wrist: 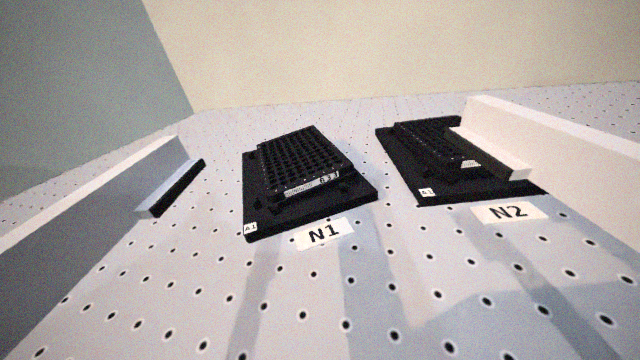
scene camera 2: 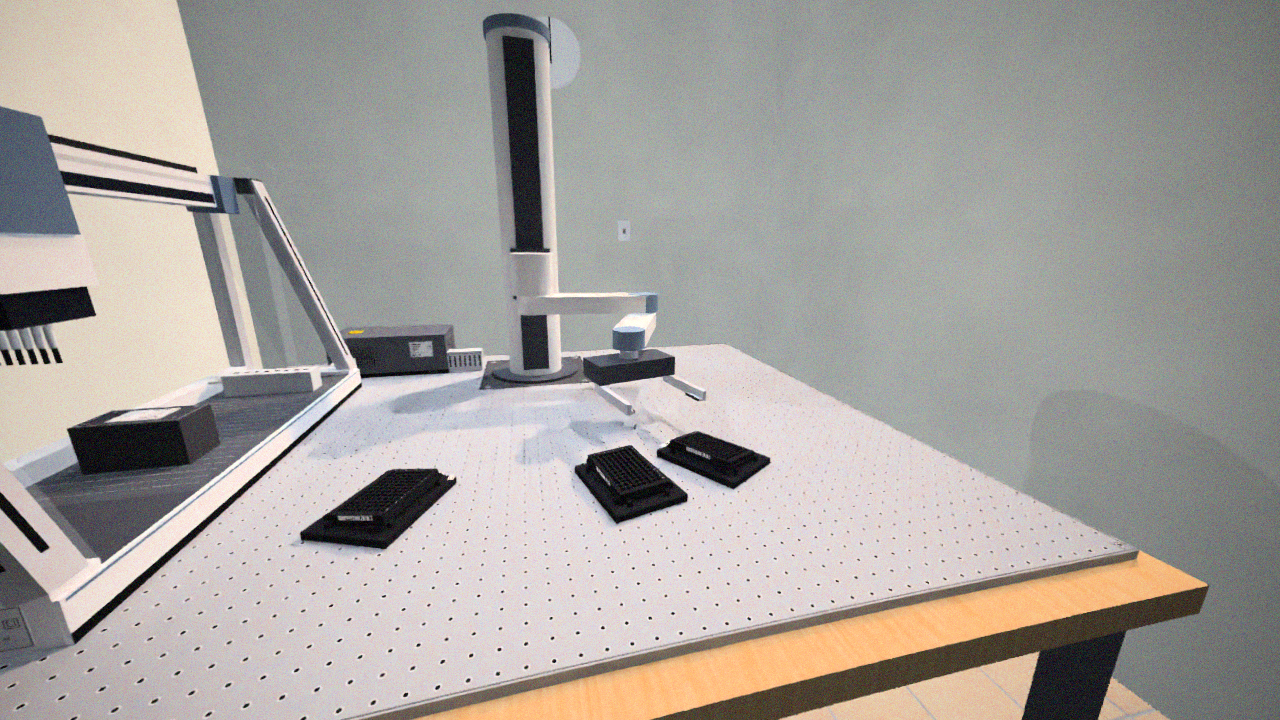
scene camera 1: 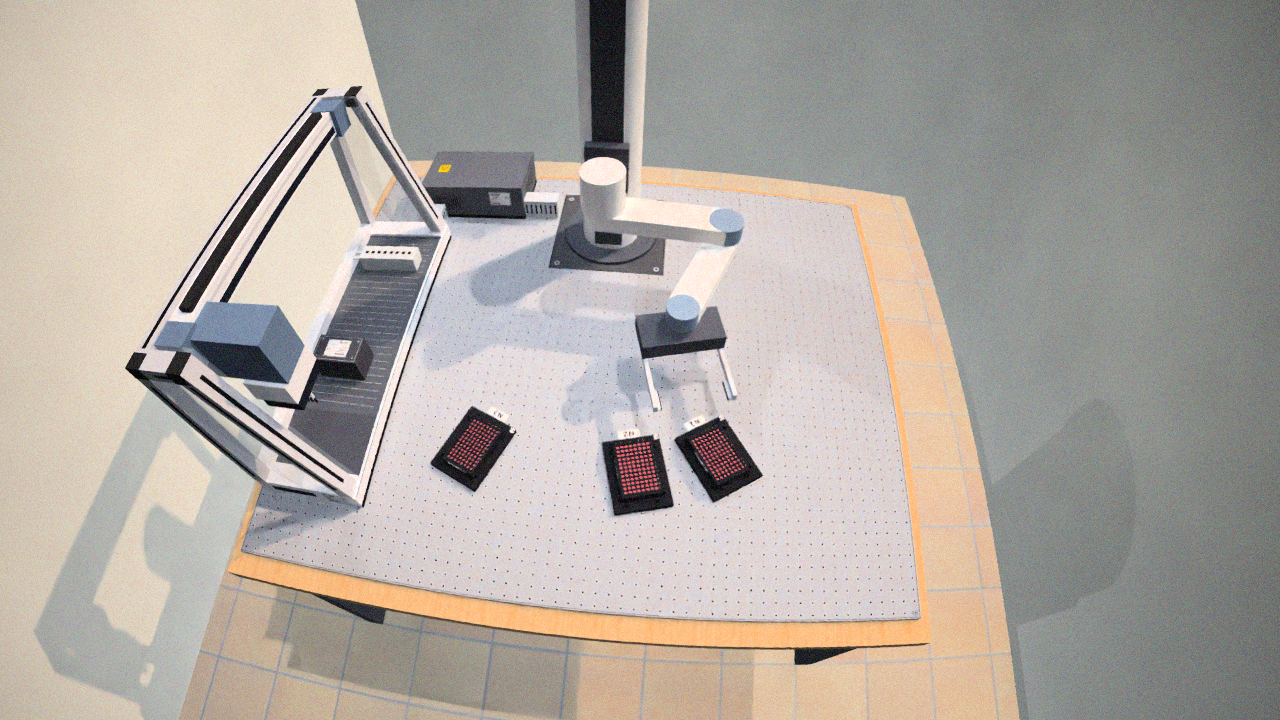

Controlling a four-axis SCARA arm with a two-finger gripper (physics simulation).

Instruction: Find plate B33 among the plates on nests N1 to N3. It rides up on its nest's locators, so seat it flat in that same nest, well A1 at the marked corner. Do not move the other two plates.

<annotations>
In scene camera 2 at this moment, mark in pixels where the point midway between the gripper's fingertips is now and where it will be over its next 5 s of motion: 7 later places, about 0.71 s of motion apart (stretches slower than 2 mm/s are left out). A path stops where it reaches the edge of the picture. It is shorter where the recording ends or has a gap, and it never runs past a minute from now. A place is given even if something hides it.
The gripper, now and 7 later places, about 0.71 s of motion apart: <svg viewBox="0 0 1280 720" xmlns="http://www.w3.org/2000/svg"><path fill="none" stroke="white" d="M668 402L674 410L639 416L581 421L462 429L469 420L563 387L611 370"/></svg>
</annotations>
